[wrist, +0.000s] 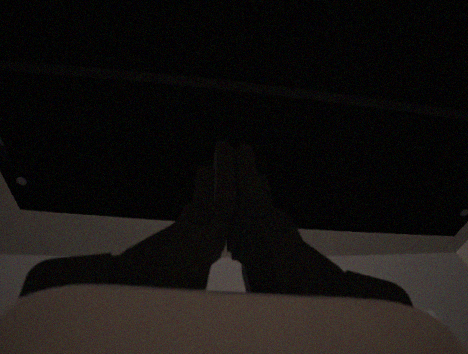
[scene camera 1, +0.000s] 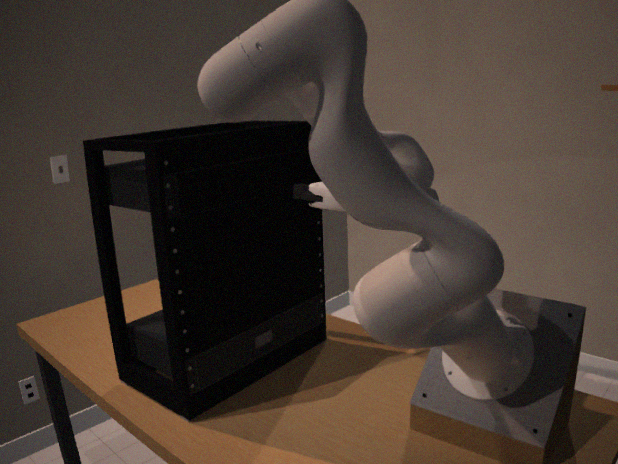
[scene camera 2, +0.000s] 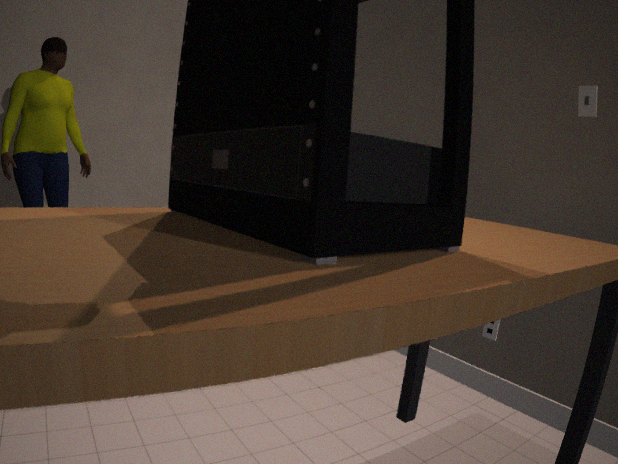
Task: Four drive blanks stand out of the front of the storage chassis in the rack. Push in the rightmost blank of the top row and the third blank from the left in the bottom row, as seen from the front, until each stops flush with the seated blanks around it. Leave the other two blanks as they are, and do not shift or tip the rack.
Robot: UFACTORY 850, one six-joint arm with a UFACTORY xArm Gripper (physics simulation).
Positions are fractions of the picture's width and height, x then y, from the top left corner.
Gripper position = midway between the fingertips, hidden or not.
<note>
In view: the gripper (scene camera 1: 0.48, 0.41) and a black rack (scene camera 2: 0.42, 0.31).
The black rack is seen too in the wrist view (wrist: 0.75, 0.33) and in scene camera 1 (scene camera 1: 0.39, 0.57). The gripper also shows in the wrist view (wrist: 0.49, 0.48).
</note>
